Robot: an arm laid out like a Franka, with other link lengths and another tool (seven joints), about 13 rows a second.
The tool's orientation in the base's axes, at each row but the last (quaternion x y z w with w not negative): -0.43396 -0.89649 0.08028 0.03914; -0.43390 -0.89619 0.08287 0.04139; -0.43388 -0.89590 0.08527 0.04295; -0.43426 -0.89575 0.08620 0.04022
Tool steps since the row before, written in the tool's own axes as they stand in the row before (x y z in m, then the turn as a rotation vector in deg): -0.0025 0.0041 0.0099 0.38 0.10 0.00; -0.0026 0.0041 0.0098 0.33 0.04 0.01; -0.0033 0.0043 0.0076 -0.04 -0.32 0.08; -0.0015 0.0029 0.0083 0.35 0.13 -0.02
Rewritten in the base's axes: 0.0033 -0.0005 -0.0105 -0.16 0.36 -0.02; 0.0033 -0.0006 -0.0104 -0.18 0.28 -0.02; 0.0042 -0.0008 -0.0083 -0.23 -0.24 -0.02; 0.0019 -0.0004 -0.0087 -0.11 0.36 -0.01
